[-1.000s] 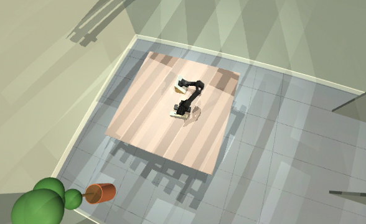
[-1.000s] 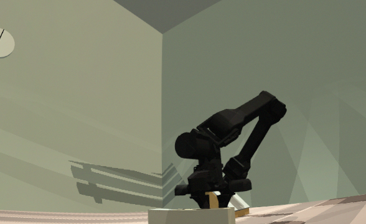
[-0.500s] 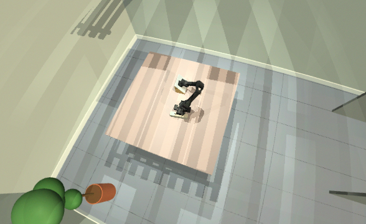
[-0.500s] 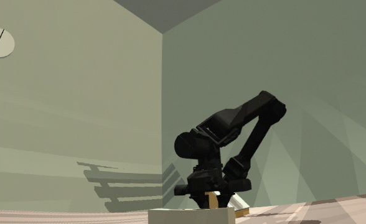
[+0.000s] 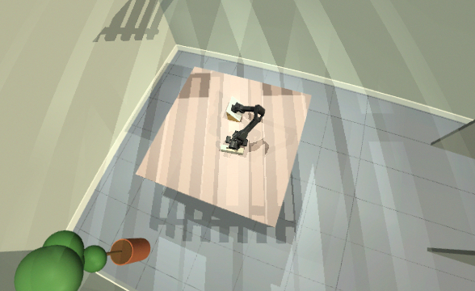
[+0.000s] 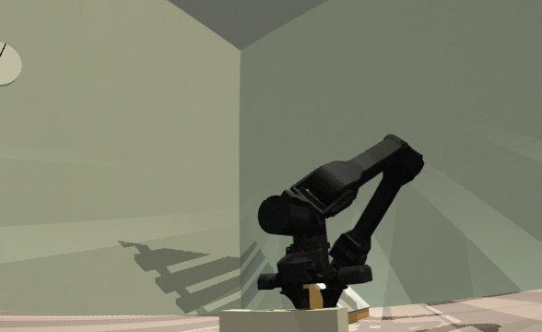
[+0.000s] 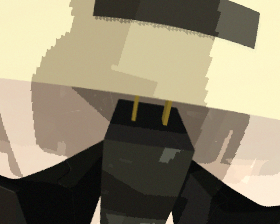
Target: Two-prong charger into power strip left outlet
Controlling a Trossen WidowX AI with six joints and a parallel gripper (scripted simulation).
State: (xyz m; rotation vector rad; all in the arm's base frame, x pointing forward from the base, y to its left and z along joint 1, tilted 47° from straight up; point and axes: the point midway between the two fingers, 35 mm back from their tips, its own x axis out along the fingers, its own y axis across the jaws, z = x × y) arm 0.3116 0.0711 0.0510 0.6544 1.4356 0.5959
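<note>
Now: gripper tip 2 cm short of the black two-prong charger and 1 cm below it.
</note>
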